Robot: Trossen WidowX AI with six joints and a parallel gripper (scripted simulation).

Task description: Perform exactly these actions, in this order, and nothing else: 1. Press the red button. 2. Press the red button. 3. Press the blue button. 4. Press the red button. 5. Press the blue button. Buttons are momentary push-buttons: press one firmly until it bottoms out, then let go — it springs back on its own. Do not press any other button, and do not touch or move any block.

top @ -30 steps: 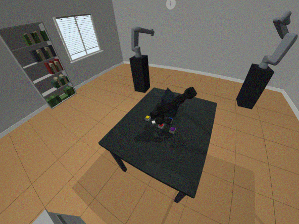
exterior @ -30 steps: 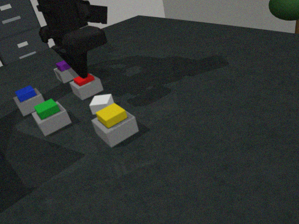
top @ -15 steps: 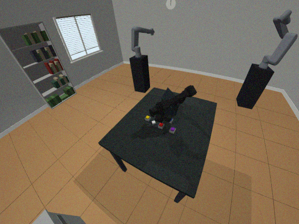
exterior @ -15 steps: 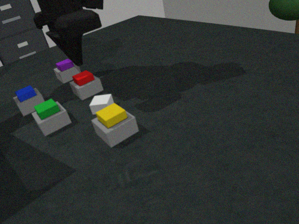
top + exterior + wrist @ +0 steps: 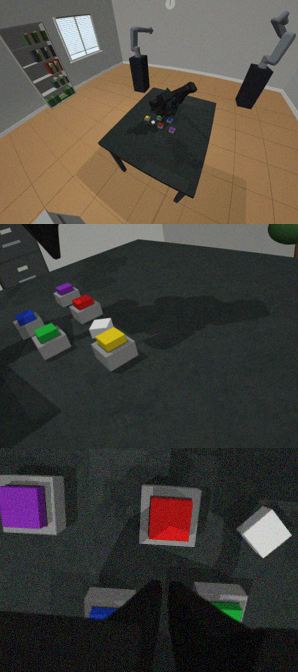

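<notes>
My gripper tip is 90 mm past the blue button, 90 mm above it and 50 mm to the right of it. Round my gripper tip: green button 90 mm below, 80 mm behind, 60 mm to the right; red button 90 mm below, 10 mm to the right, 10 mm ahead; purple button 110 mm to the left, 90 mm below, 30 mm ahead.
</notes>
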